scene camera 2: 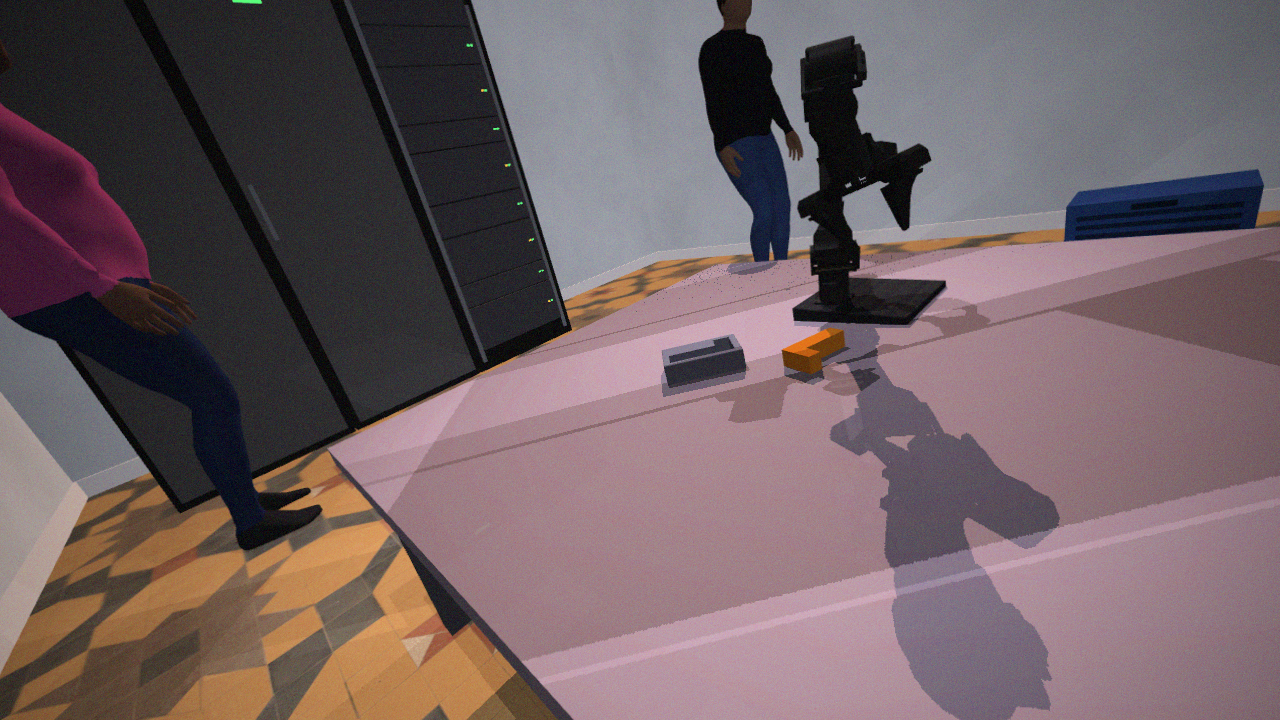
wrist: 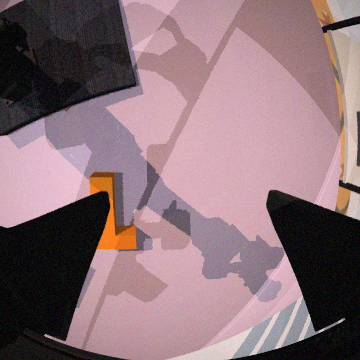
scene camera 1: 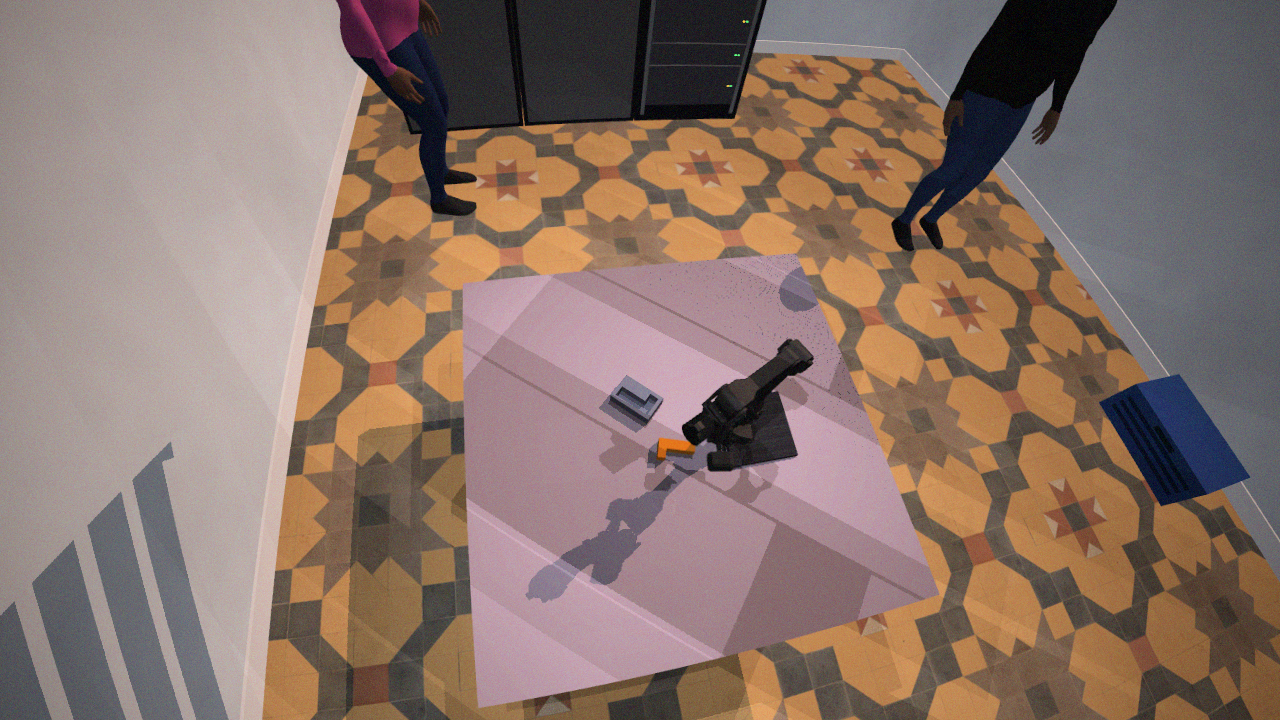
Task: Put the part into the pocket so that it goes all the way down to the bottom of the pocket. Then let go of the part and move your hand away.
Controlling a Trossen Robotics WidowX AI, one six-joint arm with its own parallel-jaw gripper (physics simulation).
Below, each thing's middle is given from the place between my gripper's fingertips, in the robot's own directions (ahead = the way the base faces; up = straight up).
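Orange L-shaped block (scene camera 2: 805,355): my hand 10 cm to the left of it, 4 cm short of it, 16 cm above it.
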